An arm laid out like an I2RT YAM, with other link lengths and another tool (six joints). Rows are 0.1 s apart.
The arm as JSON. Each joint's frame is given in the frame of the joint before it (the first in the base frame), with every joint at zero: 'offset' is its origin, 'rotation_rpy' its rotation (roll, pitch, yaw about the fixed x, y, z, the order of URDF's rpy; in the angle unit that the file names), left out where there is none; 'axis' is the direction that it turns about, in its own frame. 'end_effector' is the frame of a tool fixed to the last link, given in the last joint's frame.
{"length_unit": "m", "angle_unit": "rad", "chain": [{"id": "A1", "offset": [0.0, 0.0, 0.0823], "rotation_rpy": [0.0, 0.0, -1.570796], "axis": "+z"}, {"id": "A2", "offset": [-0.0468, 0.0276, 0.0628], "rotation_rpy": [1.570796, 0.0, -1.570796], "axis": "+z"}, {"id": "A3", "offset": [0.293, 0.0, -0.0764], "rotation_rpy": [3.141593, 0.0, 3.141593], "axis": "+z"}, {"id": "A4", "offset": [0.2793, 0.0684, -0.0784], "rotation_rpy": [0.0, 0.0, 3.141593], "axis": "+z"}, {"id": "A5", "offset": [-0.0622, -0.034, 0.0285], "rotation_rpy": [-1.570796, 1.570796, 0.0], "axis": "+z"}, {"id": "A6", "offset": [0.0, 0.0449, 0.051], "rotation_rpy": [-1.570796, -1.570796, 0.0], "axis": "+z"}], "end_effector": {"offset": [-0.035, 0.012, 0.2], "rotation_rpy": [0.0, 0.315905, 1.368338]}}
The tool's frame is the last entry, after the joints.
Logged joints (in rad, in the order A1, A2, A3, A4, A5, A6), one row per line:
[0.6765 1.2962 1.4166 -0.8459 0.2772 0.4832]
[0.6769 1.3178 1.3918 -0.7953 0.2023 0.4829]
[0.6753 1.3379 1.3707 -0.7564 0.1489 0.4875]
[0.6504 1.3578 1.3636 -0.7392 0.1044 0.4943]
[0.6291 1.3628 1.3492 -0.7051 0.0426 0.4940]
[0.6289 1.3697 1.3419 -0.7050 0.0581 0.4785]
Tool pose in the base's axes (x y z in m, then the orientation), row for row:
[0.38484 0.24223 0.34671 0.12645 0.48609 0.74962 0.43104]
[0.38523 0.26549 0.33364 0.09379 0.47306 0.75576 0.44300]
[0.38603 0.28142 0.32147 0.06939 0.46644 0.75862 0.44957]
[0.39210 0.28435 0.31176 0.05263 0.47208 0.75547 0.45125]
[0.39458 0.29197 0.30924 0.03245 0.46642 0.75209 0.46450]
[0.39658 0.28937 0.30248 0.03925 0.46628 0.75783 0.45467]
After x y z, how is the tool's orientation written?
As a quaternion, w x y z.
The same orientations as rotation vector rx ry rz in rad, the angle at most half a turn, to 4 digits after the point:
[1.4152 2.1824 1.2549]
[1.4035 2.2422 1.3143]
[1.4040 2.2834 1.3532]
[1.4354 2.2970 1.3720]
[1.4358 2.3152 1.4299]
[1.4294 2.3231 1.3938]

